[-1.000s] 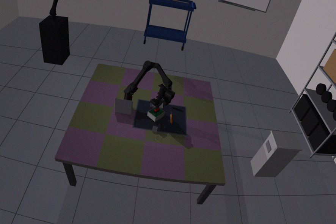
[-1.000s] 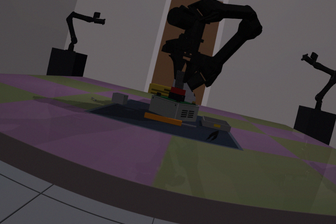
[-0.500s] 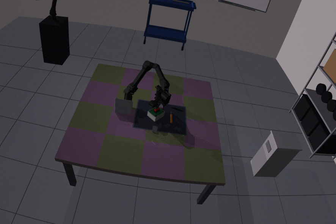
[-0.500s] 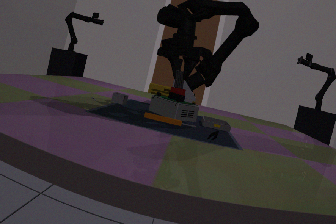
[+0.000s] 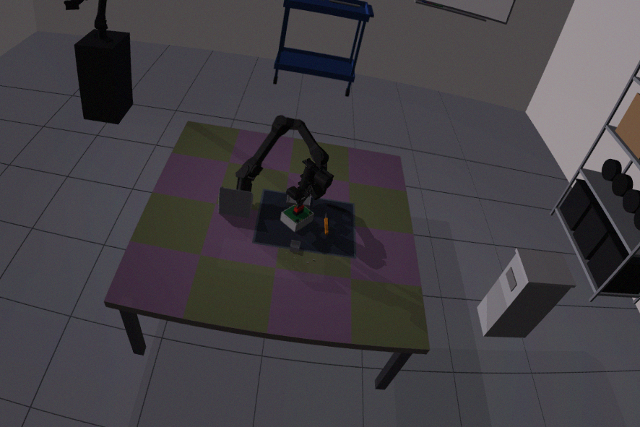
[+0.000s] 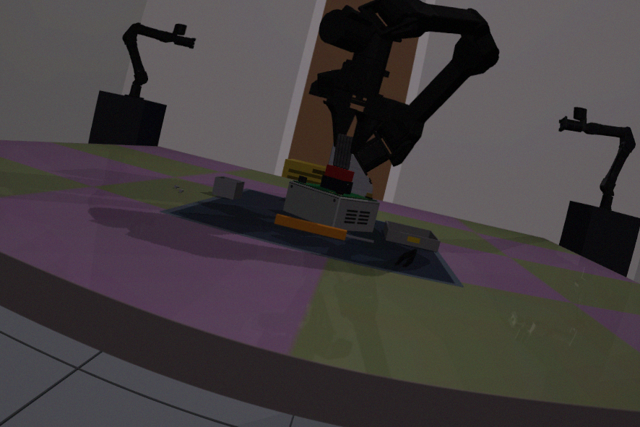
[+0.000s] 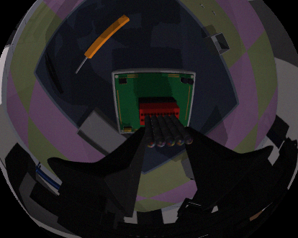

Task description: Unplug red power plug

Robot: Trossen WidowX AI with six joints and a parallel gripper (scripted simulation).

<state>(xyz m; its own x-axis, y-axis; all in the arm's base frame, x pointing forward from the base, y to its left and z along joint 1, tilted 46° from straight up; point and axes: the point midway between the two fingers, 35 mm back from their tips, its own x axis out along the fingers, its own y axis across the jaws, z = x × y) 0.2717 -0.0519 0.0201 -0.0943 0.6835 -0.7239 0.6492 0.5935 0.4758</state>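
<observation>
My gripper tip is now 3 cm above the red power plug. Also, from my gripper tip: dark mat 5 cm ahead, 12 cm below.
</observation>
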